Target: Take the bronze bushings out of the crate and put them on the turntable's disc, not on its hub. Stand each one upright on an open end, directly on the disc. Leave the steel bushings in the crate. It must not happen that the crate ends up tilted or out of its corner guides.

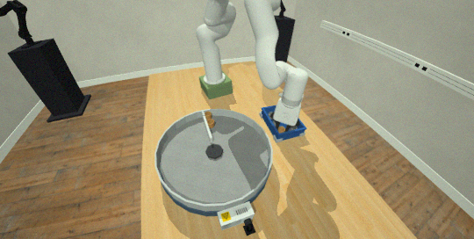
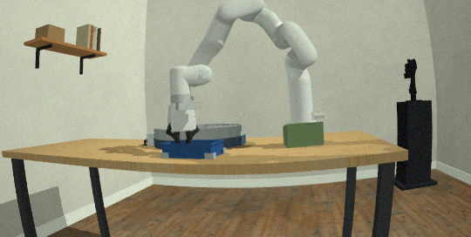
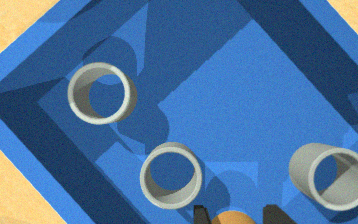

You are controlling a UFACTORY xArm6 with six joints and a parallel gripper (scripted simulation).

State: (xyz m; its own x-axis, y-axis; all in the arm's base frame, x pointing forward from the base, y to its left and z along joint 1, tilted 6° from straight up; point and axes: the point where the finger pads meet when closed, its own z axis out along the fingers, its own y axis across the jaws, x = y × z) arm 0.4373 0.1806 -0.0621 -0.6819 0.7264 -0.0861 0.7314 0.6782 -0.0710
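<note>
My gripper is now 40 mm past the blue crate, 30 mm to the right of it and 10 mm above it. Round my hand: grey disc: 330 mm to the right, 30 mm ahead, 20 mm above.
</note>
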